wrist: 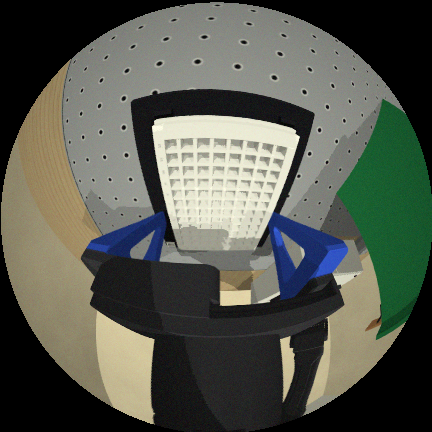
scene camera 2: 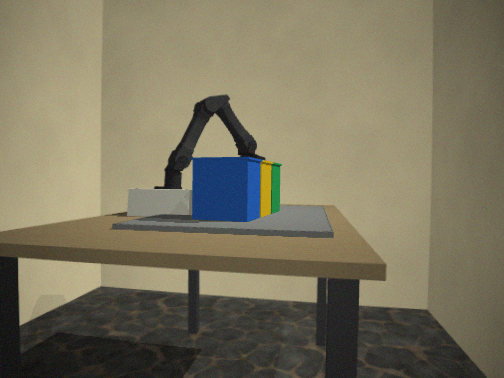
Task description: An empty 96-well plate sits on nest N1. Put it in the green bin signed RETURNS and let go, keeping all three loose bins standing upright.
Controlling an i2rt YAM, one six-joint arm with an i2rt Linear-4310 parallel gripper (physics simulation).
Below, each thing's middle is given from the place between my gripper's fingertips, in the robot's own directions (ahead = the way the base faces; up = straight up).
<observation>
Right now my hand is 2 cm short of the white 96-well plate (wrist: 221, 176). Round my hand: black block (wrist: 225, 102) 2 cm ahead, 1 cm below; green bin (wrist: 379, 193) 22 cm to the right, 10 cm ahead, 7 cm above; blue bin (scene camera 2: 223, 188) 47 cm to the right, 7 cm above, 5 cm ahead.
</observation>
